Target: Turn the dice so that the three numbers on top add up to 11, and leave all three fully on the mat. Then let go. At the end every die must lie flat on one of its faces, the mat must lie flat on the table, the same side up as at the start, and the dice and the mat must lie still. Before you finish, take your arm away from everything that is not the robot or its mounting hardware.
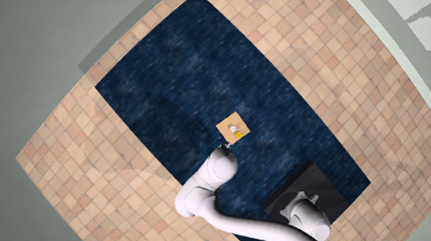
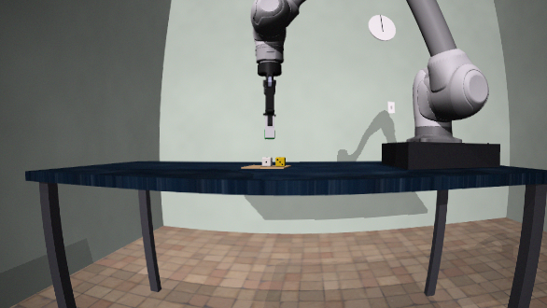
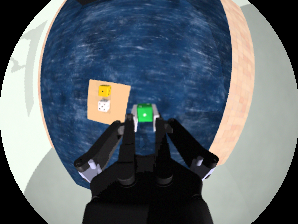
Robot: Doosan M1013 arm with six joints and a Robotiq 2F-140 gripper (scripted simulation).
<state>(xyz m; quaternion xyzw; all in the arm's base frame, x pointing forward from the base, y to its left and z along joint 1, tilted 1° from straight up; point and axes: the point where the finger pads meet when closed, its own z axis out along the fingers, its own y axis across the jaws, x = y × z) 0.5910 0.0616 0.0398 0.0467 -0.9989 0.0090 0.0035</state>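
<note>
Now: the white die 130 mm to the right of my hand, 110 mm below it and 20 mm ahead of it. Round my hand: green die: 20 mm below; yellow die: 120 mm to the right, 110 mm below, 30 mm behind; tan mat: 130 mm to the right, 130 mm below, 20 mm ahead.
</note>
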